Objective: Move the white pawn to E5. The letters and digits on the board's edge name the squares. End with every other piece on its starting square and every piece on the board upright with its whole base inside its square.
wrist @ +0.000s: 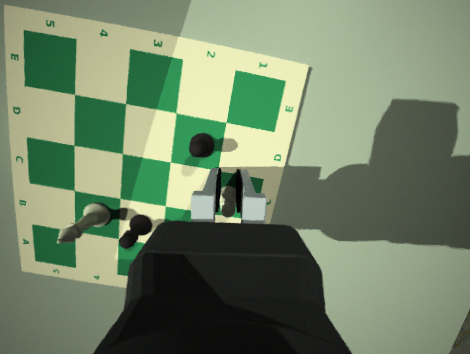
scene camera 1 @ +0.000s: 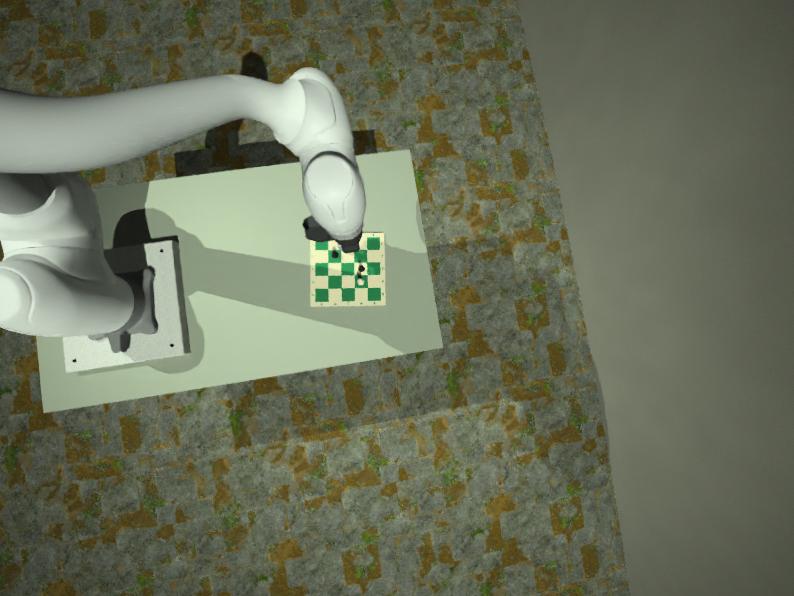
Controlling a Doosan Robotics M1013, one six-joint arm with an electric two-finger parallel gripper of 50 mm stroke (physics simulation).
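Seen in the pictures: gripper, between the fingertips: [wrist: 228, 181] [scene camera 1: 343, 246]; arm's base, origin of its link: [scene camera 1: 123, 304].
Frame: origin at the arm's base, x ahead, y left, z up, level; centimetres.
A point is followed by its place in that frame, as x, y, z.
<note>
The white pawn [wrist: 228, 201] {62.7, 10.7, -0.1} stands upright at C1 in the wrist view, between the fingertips. Its base is partly hidden, and I cannot tell whether it touches the board. My gripper [scene camera 1: 349, 245] {61.7, 10.6, -2.0} [wrist: 228, 181] {61.7, 10.6, -2.0} is shut on it, with a dark pad on either side. In scene camera 1 the arm hides the pawn. The green and cream board [scene camera 1: 334, 301] {57.5, -5.3, -2.3} [wrist: 295, 100] {55.0, 15.1, -2.3} lies under the gripper. Square E5 [scene camera 1: 321, 295] {54.0, -3.1, -2.3} [wrist: 50, 62] {54.1, -3.0, -2.3} is a bare green square at the board's corner, diagonally away from the pawn.
A black piece [scene camera 1: 335, 254] {59.4, 8.0, -0.2} [wrist: 201, 145] {58.7, 8.6, 0.6} stands on D2, close beside the fingers. A tall white piece [scene camera 1: 360, 280] {65.8, -0.4, 1.4} [wrist: 97, 214] {65.3, 0.3, -1.5} stands on B4, and another black piece [scene camera 1: 361, 268] {66.4, 3.1, 0.6} [wrist: 141, 225] {65.9, 3.9, -1.5} stands on B3 near the gripper body. All three look upright.
</note>
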